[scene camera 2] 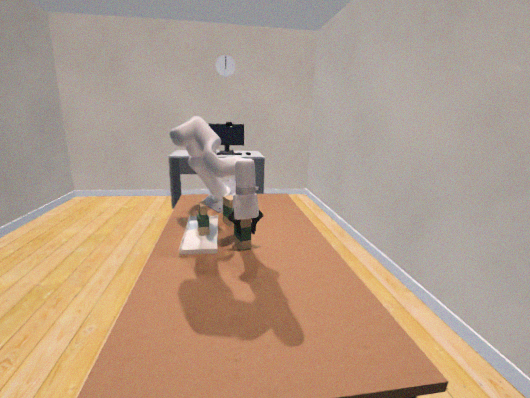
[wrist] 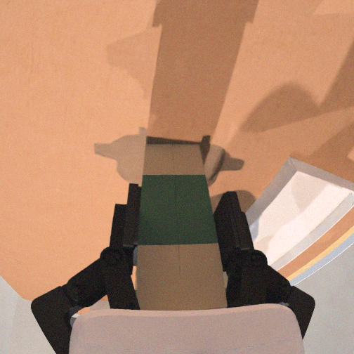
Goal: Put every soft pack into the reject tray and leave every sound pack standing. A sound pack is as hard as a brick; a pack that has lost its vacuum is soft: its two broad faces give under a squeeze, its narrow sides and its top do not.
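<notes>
A tan pack with a dark green band stands upright on the table, to the right of the reject tray in the scene view. My gripper is shut on it, one black finger against each side at the green band. No dent shows in the faces I can see. The white reject tray has another green-banded pack in it; whether that one stands or leans is hard to tell. A third pack stands farther back, partly hidden by the gripper and arm.
The brown table runs toward the camera, with the arm's shadow across it. The arm's white links rise behind and left of the gripper. A grey desk with a monitor stands beyond the table.
</notes>
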